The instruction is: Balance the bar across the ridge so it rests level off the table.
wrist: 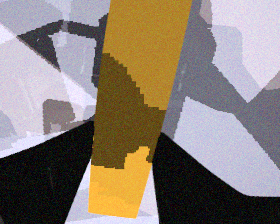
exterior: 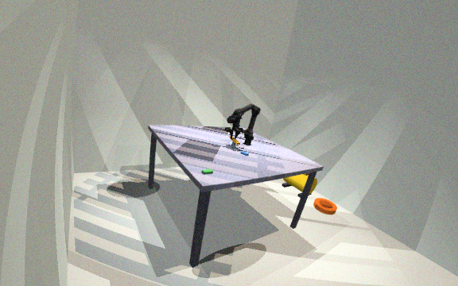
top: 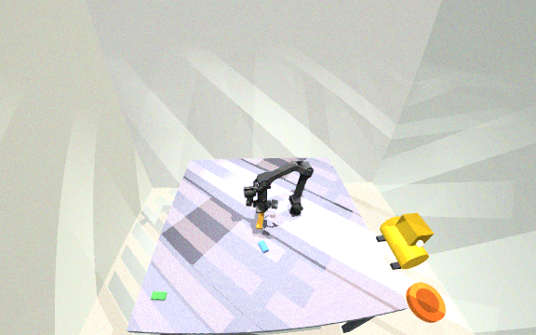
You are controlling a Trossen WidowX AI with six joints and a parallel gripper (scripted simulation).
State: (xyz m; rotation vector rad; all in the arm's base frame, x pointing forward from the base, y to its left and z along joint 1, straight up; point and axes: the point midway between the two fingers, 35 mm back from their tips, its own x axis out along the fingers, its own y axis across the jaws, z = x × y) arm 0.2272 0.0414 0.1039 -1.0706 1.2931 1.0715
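The yellow bar lies 1 cm ahead of my gripper tip and 3 cm to the left of it. The rest, counted from my gripper tip: green block (51 cm ahead, 46 cm to the left, 6 cm below); blue block (20 cm to the left, 6 cm below).
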